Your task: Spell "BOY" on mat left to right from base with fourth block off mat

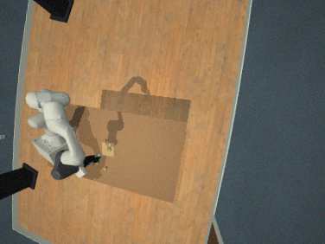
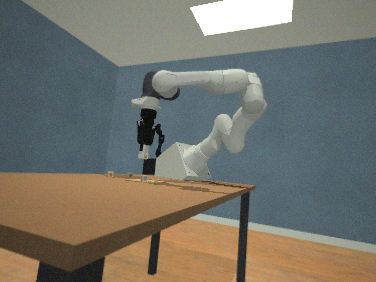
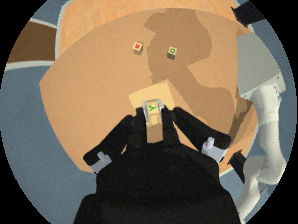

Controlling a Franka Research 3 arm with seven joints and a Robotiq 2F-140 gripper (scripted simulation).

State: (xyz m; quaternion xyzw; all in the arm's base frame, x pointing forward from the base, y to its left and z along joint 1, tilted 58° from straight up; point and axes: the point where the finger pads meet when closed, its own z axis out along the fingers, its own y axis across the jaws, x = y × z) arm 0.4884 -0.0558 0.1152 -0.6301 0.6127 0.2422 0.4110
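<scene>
Now: the mat 130 mm below my hand, 30 mm to the left of it and 10 mm behind it.
</scene>
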